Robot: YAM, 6 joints.
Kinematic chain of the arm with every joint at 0, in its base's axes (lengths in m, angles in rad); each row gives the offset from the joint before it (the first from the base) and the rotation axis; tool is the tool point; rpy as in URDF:
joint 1: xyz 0 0 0.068 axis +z
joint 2: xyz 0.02 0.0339 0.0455 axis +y
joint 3: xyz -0.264 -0.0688 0 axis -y
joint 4: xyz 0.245 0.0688 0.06 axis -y
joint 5: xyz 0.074 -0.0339 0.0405 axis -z
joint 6: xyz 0.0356 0 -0.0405 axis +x
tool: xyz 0 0 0 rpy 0 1.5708 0
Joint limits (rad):
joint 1: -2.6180..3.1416
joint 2: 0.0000..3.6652
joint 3: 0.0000..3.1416
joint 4: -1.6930..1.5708
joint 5: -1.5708..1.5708
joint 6: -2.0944..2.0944
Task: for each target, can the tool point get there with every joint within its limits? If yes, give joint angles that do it. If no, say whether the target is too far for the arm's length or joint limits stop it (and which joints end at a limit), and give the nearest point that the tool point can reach.
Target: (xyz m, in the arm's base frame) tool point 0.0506 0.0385 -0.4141
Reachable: no: joint limits stop it (at a limit: joint 2) | nearest point 0.0759 0.0577 -0.3463 | short by 0.075 m
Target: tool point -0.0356 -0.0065 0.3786
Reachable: yes | joints 2.1968 0.3040 0.4681 1.2286 -1.1601 1.1753
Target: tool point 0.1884 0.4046 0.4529
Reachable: yes | joints -1.9298 0.4762 2.8051 -0.5366 -1.2931 0.9823
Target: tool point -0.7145 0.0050 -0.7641
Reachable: no: too far | nearest point -0.4404 0.0031 -0.3254 | short by 0.517 m
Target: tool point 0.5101 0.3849 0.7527
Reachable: no: too far | nearest point 0.3635 0.2743 0.5631 | short by 0.264 m
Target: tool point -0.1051 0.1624 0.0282
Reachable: yes | joints 2.0014 1.8867 0.3729 0.1054 -0.8949 0.1239
